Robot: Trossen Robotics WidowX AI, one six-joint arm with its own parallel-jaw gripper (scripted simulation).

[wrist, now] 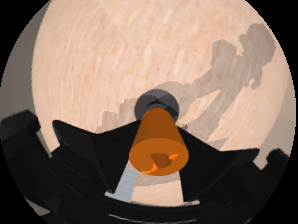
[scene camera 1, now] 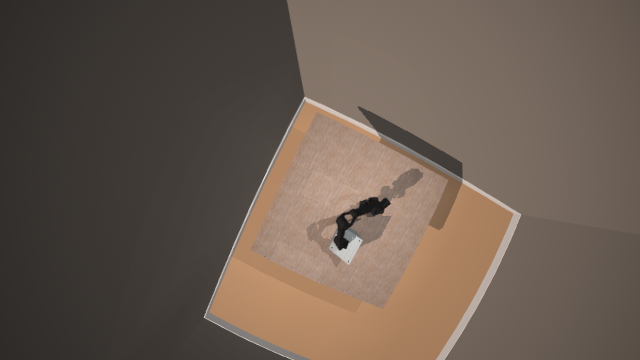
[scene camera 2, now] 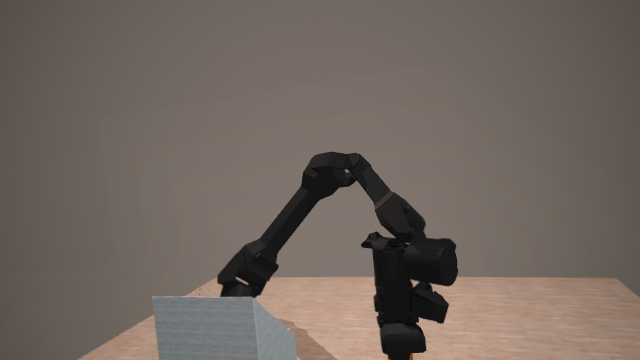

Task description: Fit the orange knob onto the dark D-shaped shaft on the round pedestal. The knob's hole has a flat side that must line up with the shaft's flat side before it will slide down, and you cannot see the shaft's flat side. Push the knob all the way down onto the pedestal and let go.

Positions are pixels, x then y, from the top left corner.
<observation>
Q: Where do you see a dark round pedestal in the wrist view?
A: At 155, 98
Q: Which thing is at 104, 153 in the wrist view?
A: The gripper.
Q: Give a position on an orange knob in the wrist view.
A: At 158, 150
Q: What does the gripper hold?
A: An orange knob.
</observation>
